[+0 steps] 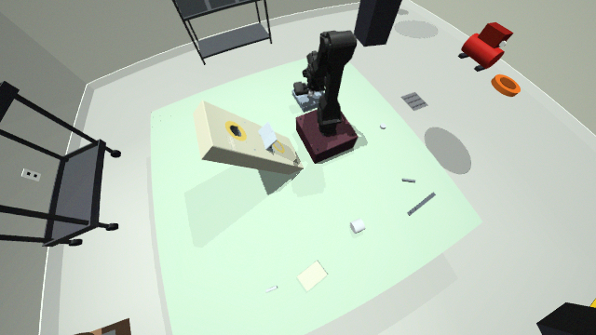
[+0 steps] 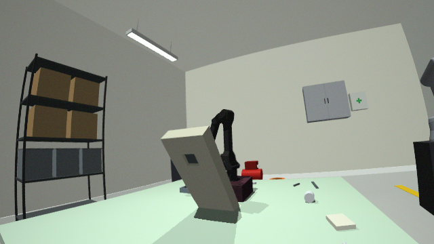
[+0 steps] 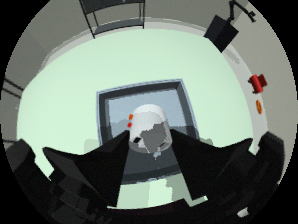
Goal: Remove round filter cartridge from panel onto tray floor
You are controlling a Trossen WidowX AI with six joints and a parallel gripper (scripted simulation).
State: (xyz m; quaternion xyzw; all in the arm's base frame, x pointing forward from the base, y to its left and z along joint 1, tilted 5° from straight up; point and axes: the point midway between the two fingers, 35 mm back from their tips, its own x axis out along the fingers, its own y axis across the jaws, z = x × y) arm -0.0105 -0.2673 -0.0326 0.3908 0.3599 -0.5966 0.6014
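Now: the round filter cartridge right at my gripper tip. From my gripper tip the other things lie so: small white pin 390 mm ahead, 820 mm to the left, 50 mm below; then blue-grey tray 40 mm below; then cream pad 240 mm ahead, 810 mm to the left, 40 mm below.
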